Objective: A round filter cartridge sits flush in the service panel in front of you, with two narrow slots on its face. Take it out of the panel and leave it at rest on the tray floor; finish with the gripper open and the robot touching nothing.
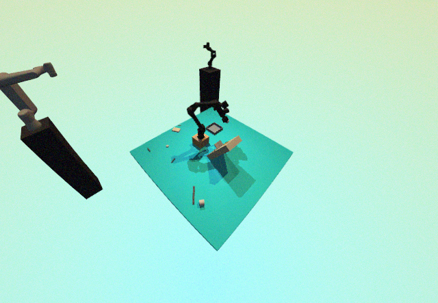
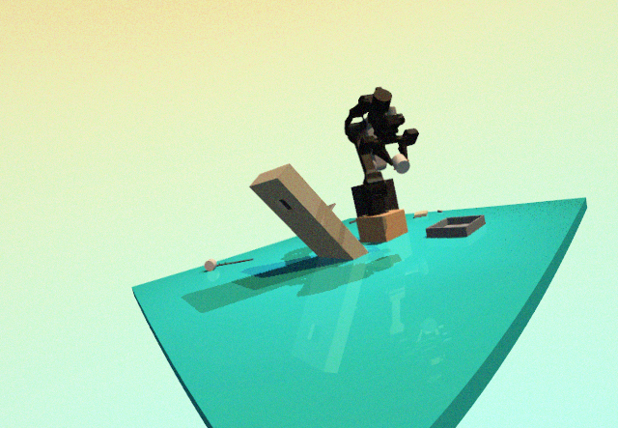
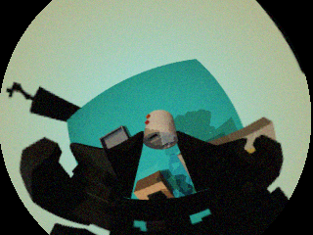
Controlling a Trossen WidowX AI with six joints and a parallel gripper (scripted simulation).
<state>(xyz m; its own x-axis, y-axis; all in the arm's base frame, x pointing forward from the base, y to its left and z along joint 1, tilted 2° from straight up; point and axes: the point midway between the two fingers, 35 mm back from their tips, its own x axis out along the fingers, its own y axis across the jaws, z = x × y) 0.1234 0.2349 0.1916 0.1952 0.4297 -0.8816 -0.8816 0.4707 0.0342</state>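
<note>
The dark grey tray lies 25 cm below my gripper tip, 20 cm behind it and 3 cm to the left of it. The rest, counted from my gripper tip: filter cartridge: right at my gripper tip; tan service panel: 24 cm to the right, 19 cm ahead, 10 cm below.
</note>
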